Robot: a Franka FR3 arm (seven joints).
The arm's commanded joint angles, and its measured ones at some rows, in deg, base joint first. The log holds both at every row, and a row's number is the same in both.
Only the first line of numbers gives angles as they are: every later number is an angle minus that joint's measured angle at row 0.
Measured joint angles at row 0:
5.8 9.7 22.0 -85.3 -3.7 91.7 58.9
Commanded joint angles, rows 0 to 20:
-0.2 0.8 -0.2 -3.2 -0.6 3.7 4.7
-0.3 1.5 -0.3 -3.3 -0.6 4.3 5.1
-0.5 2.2 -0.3 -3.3 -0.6 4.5 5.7
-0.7 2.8 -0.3 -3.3 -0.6 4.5 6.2
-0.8 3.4 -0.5 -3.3 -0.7 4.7 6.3
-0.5 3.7 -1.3 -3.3 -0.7 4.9 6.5
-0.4 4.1 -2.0 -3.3 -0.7 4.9 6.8
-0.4 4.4 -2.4 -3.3 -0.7 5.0 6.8
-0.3 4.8 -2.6 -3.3 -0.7 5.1 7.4
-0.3 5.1 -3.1 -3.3 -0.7 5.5 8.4
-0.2 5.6 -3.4 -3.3 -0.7 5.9 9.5
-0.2 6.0 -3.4 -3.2 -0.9 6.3 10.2
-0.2 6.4 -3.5 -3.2 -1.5 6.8 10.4
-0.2 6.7 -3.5 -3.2 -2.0 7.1 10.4
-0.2 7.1 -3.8 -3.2 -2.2 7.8 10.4
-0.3 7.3 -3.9 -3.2 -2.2 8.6 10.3
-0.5 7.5 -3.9 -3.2 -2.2 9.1 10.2
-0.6 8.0 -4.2 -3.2 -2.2 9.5 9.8
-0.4 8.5 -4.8 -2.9 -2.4 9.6 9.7
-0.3 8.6 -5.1 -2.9 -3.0 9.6 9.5
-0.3 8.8 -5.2 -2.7 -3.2 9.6 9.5
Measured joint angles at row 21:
-0.2 7.9 -4.9 -3.0 -1.6 8.4 8.9
